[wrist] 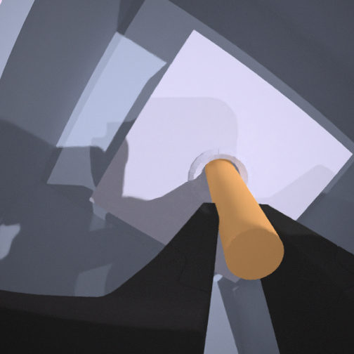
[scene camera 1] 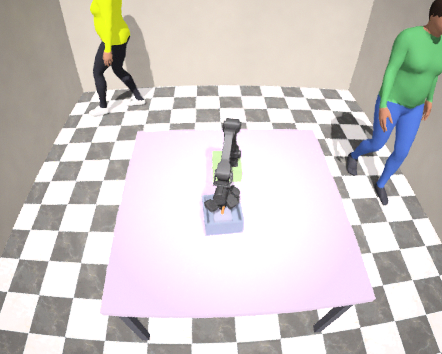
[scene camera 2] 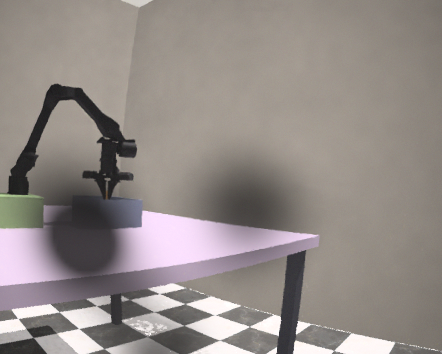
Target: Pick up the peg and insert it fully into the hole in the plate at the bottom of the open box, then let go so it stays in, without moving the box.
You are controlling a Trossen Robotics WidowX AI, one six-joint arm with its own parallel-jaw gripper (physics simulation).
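Where they show: gripper, fingertip midpoint: (scene camera 1: 222,208) (scene camera 2: 106,199); arm's base, origin of the base link: (scene camera 1: 232,162) (scene camera 2: 17,194).
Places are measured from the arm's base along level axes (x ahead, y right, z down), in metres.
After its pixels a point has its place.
An orange peg (scene camera 1: 223,210) @(x 0.341, y 0.049, z 0.006 m) (scene camera 2: 106,190) @(x 0.330, y 0.054, z -0.024 m) (wrist: 240,215) is held between the fingertips of my gripper (scene camera 2: 106,192) @(x 0.332, y 0.056, z 0.006 m) (wrist: 233,215), which is shut on it. In the wrist view the peg's far end overlaps the ring of the hole in the pale plate (wrist: 175,125); whether it has entered the hole cannot be told. The plate (scene camera 1: 217,217) @(x 0.362, y 0.079, z 0.039 m) lies at the bottom of the open blue-grey box (scene camera 1: 224,229) @(x 0.426, y 0.043, z 0.053 m) (scene camera 2: 127,214) @(x 0.369, y 0.146, z 0.049 m). The gripper's fingers reach down over the box, and in scene camera 2 the tips are about level with its rim.
The box stands on the pink table (scene camera 1: 165,260) @(x 0.590, y 0.328, z 0.097 m) (scene camera 2: 200,245) @(x 0.391, y 0.496, z 0.097 m). A green block (scene camera 1: 216,162) @(x -0.002, y 0.092, z 0.001 m) (scene camera 2: 22,211) @(x -0.008, y 0.115, z 0.045 m) is between the box and the arm's base. Two people stand on the floor beyond the table, in yellow (scene camera 1: 112,25) and green (scene camera 1: 417,65). Dark blurs cover parts of scene camera 2.
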